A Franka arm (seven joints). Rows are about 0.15 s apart.
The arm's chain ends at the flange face. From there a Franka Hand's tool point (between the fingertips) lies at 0.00 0.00 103.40 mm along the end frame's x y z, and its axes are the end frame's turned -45 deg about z.
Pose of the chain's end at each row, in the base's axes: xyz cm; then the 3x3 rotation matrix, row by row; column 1 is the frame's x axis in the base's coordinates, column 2 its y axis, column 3 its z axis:
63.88 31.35 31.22; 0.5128 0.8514 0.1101; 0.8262 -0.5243 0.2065; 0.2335 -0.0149 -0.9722
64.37 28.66 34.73; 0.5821 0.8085 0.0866; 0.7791 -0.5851 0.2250; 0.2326 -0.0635 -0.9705
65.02 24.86 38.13; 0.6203 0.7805 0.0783; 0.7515 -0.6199 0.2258; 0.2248 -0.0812 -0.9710
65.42 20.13 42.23; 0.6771 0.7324 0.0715; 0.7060 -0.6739 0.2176; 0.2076 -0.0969 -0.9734
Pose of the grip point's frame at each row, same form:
65.02 33.49 21.17; -0.2394 0.9646 0.1101; 0.9549 0.2135 0.2065; 0.1756 0.1546 -0.9722
65.27 30.99 24.70; -0.1601 0.9833 0.0866; 0.9646 0.1372 0.2250; 0.2094 0.1196 -0.9705
65.83 27.19 28.09; -0.1133 0.9905 0.0783; 0.9697 0.0931 0.2258; 0.2164 0.1015 -0.9710
66.16 22.38 32.17; -0.0391 0.9967 0.0715; 0.9757 0.0227 0.2176; 0.2153 0.0783 -0.9734

